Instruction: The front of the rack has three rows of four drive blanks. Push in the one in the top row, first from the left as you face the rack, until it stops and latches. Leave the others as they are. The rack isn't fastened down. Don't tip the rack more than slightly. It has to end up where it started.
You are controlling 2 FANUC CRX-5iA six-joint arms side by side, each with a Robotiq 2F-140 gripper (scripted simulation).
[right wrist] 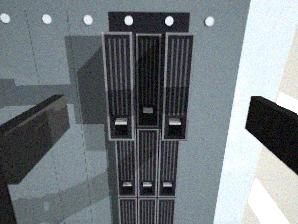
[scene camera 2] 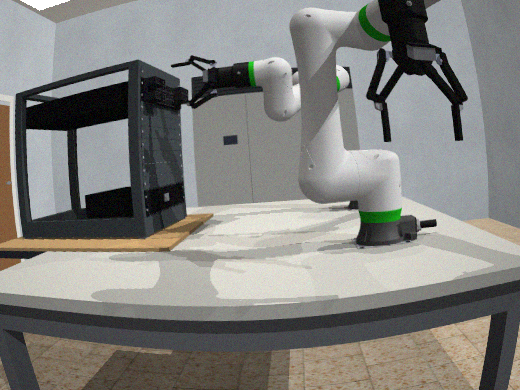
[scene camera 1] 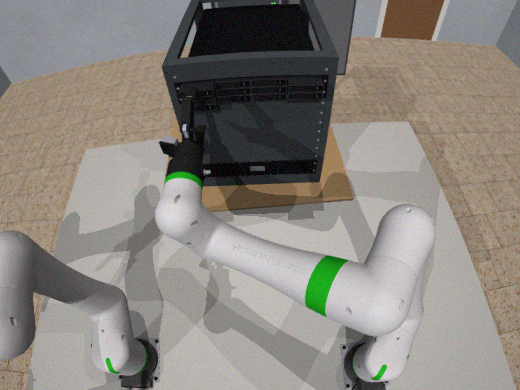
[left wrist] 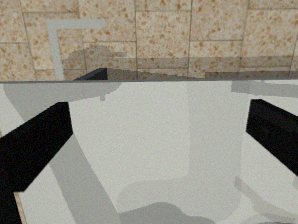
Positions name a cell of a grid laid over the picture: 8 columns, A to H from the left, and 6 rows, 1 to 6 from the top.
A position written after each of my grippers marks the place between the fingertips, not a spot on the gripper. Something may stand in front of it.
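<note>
The dark rack (scene camera 1: E3) (scene camera 2: C4) (right wrist: B2) is visible to me from these views, but in the left wrist view the rack is out of frame. There is a drive blank (right wrist: E2), a further drive blank (right wrist: D2), and yet another drive blank (right wrist: E5). I also see a wooden board (scene camera 1: F3). My left gripper (scene camera 2: G3) (left wrist: E4) is in sight, and so is my right gripper (scene camera 1: D2) (scene camera 2: C2) (right wrist: E4).
</note>
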